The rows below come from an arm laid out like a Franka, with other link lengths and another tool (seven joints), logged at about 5 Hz.
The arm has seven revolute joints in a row. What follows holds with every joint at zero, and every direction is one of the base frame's.
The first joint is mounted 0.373 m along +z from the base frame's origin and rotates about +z.
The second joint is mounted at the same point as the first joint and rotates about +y.
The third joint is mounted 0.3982 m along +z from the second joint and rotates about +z.
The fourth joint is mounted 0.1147 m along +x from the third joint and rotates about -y.
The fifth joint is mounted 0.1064 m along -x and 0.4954 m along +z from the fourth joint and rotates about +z.
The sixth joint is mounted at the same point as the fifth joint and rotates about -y.
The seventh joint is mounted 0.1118 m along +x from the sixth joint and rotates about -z.
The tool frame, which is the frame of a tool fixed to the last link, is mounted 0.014 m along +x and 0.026 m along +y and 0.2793 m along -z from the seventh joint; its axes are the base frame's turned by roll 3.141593, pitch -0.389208 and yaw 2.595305 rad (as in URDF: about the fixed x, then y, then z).
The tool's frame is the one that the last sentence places.
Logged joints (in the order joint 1, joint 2, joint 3, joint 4, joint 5, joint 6, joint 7), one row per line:
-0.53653, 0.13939, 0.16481, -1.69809, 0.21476, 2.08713, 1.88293
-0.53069, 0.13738, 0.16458, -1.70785, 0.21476, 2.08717, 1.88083
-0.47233, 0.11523, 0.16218, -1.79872, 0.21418, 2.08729, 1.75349
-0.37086, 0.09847, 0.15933, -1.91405, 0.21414, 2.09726, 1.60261
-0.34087, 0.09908, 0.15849, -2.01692, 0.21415, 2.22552, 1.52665
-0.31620, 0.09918, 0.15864, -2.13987, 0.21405, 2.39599, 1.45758
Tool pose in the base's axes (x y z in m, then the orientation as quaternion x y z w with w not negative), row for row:
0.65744, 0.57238, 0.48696, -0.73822, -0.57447, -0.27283, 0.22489
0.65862, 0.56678, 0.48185, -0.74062, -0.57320, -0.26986, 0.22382
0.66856, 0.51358, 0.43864, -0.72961, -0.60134, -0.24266, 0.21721
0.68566, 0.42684, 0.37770, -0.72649, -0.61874, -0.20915, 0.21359
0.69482, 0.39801, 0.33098, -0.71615, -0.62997, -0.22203, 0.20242
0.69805, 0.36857, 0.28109, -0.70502, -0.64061, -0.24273, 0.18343
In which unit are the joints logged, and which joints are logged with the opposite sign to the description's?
The joints are logged in radians. Opposite sign: joint 1.
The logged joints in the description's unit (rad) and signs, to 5 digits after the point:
0.53653, 0.13939, 0.16481, -1.69809, 0.21476, 2.08713, 1.88293
0.53069, 0.13738, 0.16458, -1.70785, 0.21476, 2.08717, 1.88083
0.47233, 0.11523, 0.16218, -1.79872, 0.21418, 2.08729, 1.75349
0.37086, 0.09847, 0.15933, -1.91405, 0.21414, 2.09726, 1.60261
0.34087, 0.09908, 0.15849, -2.01692, 0.21415, 2.22552, 1.52665
0.31620, 0.09918, 0.15864, -2.13987, 0.21405, 2.39599, 1.45758

